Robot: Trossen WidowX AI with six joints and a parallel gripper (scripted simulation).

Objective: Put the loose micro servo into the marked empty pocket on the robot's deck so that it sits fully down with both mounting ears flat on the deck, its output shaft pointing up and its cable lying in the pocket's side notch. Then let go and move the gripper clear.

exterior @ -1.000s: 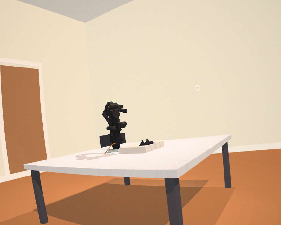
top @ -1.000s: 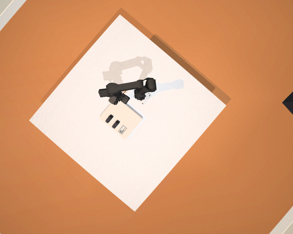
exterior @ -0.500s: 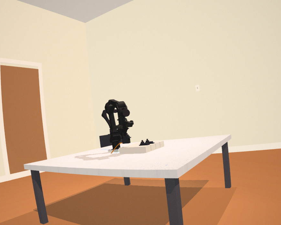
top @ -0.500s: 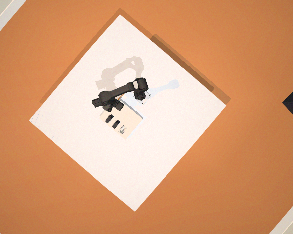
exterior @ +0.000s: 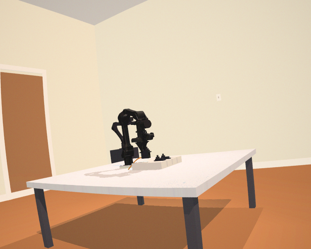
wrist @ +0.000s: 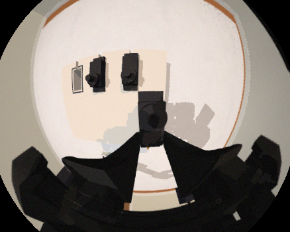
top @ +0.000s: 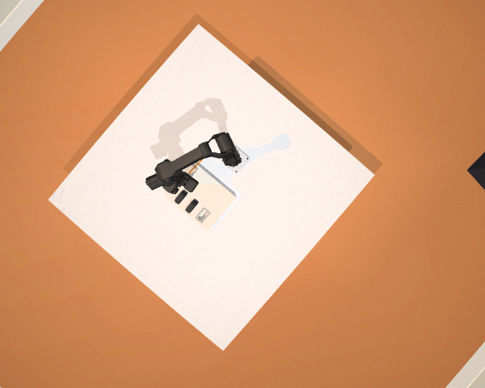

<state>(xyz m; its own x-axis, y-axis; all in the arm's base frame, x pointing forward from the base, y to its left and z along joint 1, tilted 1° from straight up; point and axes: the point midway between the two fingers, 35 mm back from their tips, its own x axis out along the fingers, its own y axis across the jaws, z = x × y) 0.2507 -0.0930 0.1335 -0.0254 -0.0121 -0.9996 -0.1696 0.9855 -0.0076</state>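
The cream deck is 20 mm behind my gripper tip, 110 mm to the left of it and 100 mm below it.
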